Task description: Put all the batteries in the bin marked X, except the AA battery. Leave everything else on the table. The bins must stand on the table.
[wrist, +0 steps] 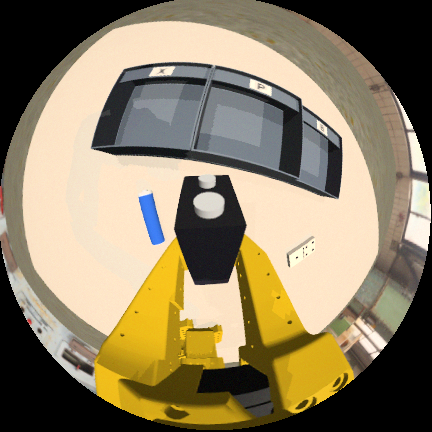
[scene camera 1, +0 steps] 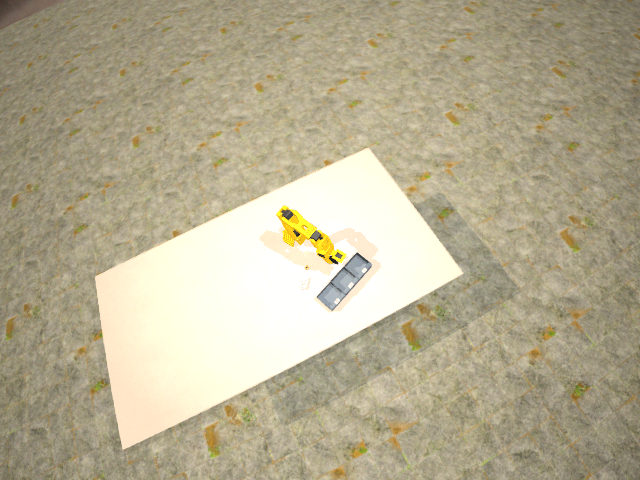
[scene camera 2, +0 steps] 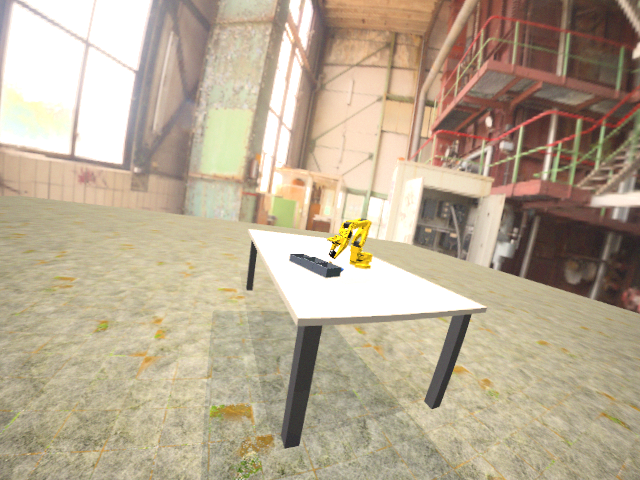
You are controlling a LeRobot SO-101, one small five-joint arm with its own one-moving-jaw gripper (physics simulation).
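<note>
My gripper is shut on a black 9V battery with two pale terminals. In the wrist view the battery shows upright between the jaws, on the near side of the joined bins. A blue cylindrical battery with a white end lies on the table to the left of the gripper in the wrist view, outside the bins. The bin marked X is at the left, the bin marked P in the middle and the bin marked B at the right. No battery shows in them.
A white domino lies on the table at the right in the wrist view. A small dark and yellow thing, too small to identify, lies near it. The joined bins stand on the table.
</note>
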